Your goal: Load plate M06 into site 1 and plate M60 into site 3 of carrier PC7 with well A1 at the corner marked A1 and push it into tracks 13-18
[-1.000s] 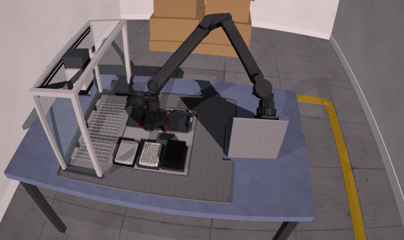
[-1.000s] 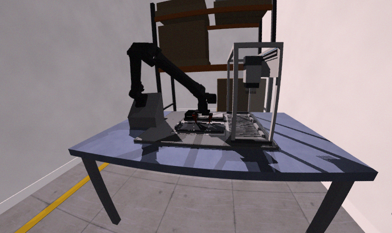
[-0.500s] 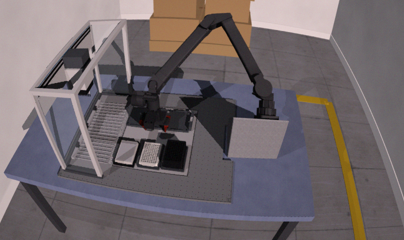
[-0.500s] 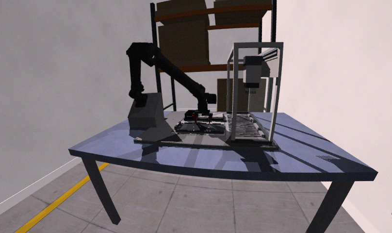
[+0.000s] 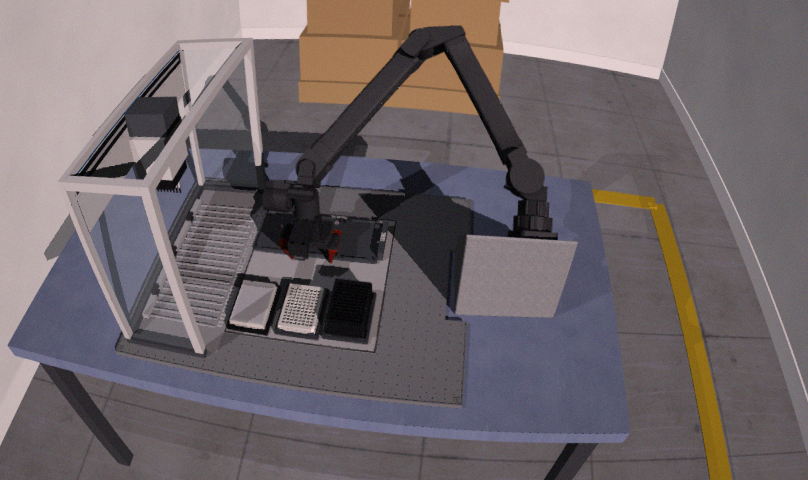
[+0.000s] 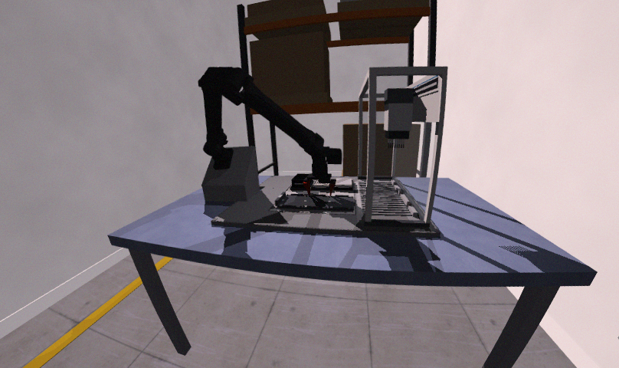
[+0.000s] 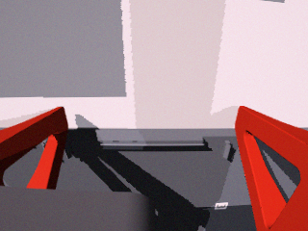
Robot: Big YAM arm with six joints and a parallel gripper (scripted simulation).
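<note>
Now: hand 12 cm short of the black nest S3, 16 cm to the right of it and 1 cm above it. Round my hand: dark plate carrier PC7: 1 cm behind, 8 cm to the right; white 96-well plate M06: 1 cm ahead, 17 cm to the left, 1 cm above; plate nest S2: 1 cm ahead, 17 cm to the left, 1 cm below.
</note>
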